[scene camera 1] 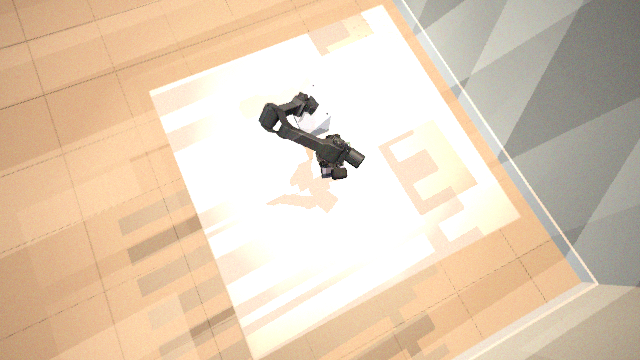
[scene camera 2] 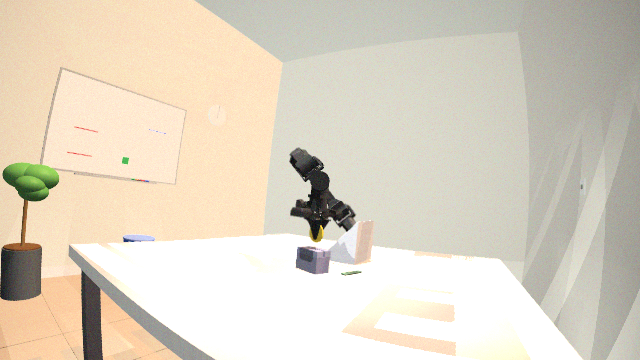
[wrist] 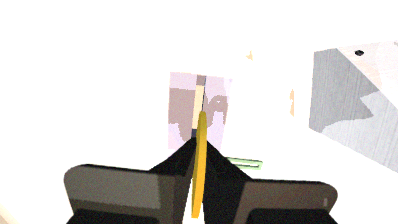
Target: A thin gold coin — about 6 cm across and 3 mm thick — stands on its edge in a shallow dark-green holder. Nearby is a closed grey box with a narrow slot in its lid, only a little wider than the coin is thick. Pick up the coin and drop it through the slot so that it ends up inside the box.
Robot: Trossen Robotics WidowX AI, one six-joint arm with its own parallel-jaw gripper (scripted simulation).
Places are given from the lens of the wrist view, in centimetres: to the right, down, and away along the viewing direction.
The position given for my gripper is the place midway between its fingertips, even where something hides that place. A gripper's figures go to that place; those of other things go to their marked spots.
my gripper [wrist: 197, 142]: 0, 2, 10
gold coin [wrist: 198, 177]: 0, 3, 5
